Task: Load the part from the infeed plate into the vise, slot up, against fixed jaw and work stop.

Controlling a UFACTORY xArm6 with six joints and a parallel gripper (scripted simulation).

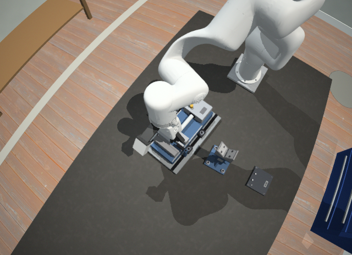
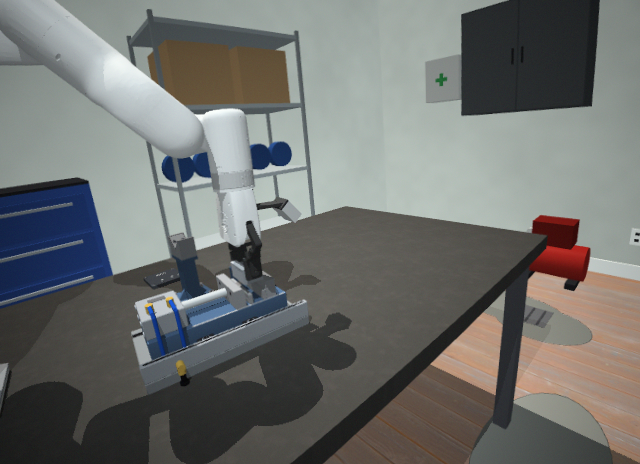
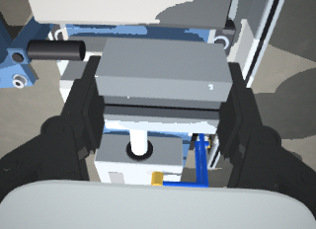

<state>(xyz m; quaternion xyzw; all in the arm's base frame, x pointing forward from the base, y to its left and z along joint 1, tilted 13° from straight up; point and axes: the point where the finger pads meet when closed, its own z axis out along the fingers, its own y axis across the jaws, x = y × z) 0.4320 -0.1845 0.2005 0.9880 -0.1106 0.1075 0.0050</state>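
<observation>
My hand is right at the part. From my hand the other things lie so: moving jaw (50 mm below, 30 mm to the left, 30 mm behind); fixed jaw (50 mm below, 40 mm ahead, 10 mm to the left); work stop (60 mm to the left, 40 mm below, 20 mm ahead).
</observation>
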